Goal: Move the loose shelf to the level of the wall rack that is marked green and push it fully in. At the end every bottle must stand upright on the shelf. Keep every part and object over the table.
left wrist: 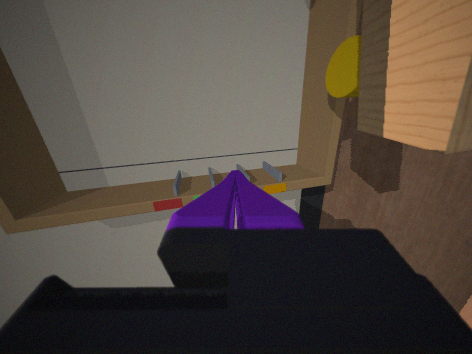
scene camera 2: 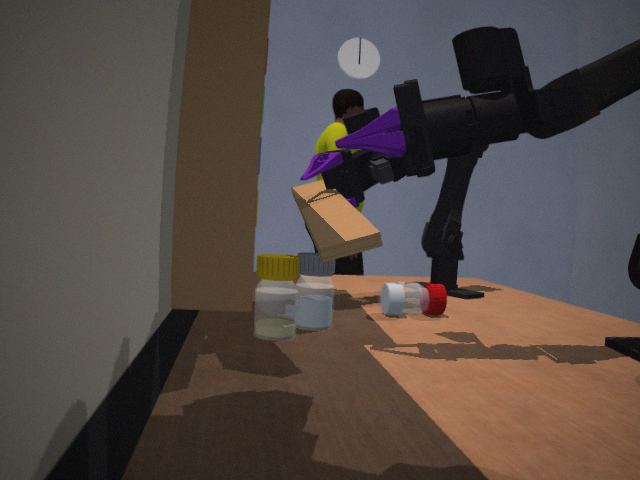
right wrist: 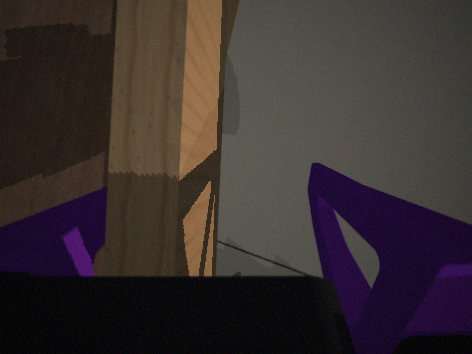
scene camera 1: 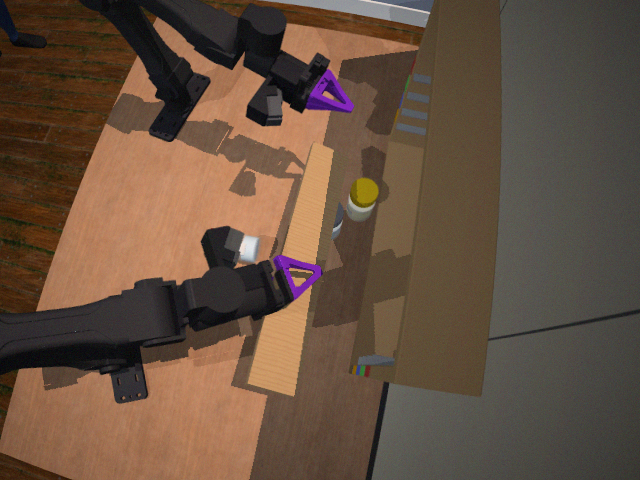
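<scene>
The loose shelf (scene camera 1: 309, 206) (scene camera 2: 343, 222) (left wrist: 425, 75) (right wrist: 145, 110) is in the air, tilted, its end nearest scene camera 2 lower. My right gripper (scene camera 1: 319, 270) (right wrist: 235, 176) is shut on it near its middle. My left gripper (scene camera 1: 351, 109) (scene camera 2: 337, 143) (left wrist: 235, 176) is shut and empty, apart from the shelf's end and above it. The wall rack (scene camera 1: 457, 206) (scene camera 2: 219, 155) (left wrist: 315, 100) has a green mark (scene camera 1: 406, 85) (scene camera 2: 263, 105) (left wrist: 196, 198), partly behind my left fingers in its wrist view. A yellow-capped bottle (scene camera 1: 361, 201) (scene camera 2: 276, 304) and a grey-capped bottle (scene camera 1: 336, 222) (scene camera 2: 314, 302) stand upright on the table.
A clear bottle shape with a white end (scene camera 1: 250, 249) (scene camera 2: 392, 298) and a red end (scene camera 2: 435, 298) lies on the table (scene camera 1: 170, 232) (scene camera 2: 516, 408); whether it is one bottle or two is unclear. Grey brackets (scene camera 1: 417, 97) (left wrist: 211, 177) line the rack's side.
</scene>
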